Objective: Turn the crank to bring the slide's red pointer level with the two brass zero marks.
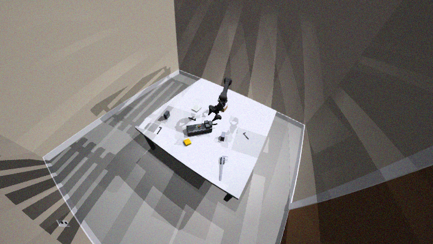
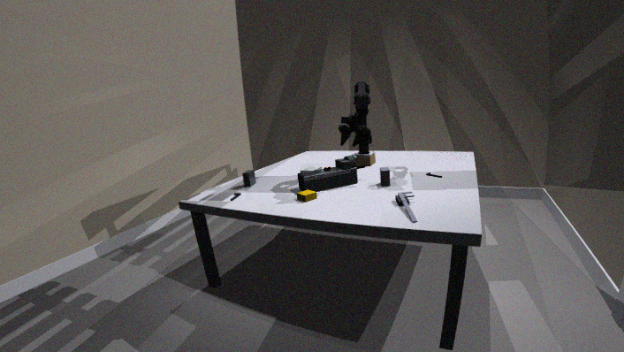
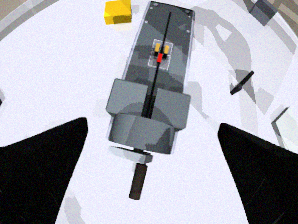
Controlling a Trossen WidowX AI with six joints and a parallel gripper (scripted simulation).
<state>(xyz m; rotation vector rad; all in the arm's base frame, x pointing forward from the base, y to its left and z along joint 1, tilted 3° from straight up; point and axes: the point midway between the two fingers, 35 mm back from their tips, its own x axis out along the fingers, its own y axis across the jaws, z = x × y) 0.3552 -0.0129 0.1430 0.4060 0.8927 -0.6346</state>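
The dark crank handle is 40 mm behind my gripper tip, 50 mm to the left of it and 110 mm below it. Round my gripper tip: yellow block (260 mm ahead, 130 mm to the right, 160 mm below); red pointer (70 mm ahead, 80 mm to the right, 90 mm below).
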